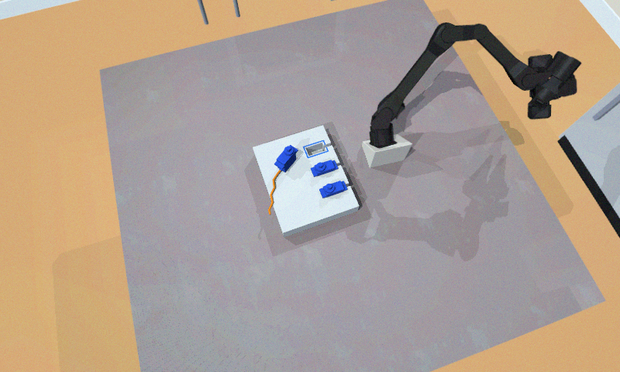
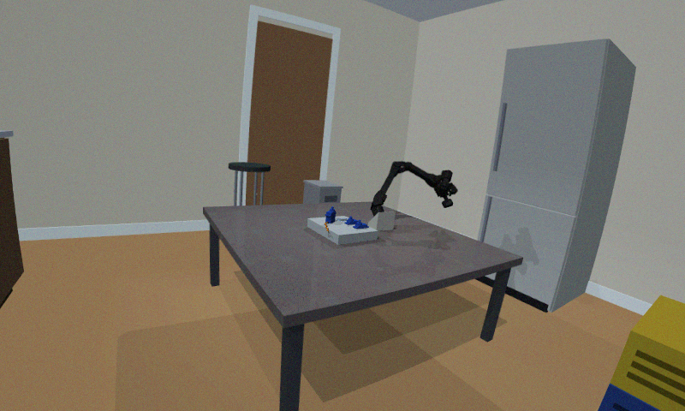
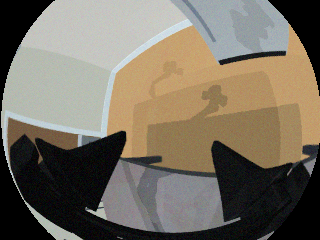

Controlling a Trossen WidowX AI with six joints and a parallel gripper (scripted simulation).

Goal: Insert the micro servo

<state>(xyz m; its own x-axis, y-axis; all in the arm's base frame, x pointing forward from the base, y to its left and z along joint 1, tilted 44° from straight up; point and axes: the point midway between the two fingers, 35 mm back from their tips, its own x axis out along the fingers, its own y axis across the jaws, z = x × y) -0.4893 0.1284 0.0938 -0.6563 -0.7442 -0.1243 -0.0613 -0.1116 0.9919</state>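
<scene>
Now: gripper tip 830 mm short of the white deck, 120 mm above it and 10 mm to the left of it.
</scene>
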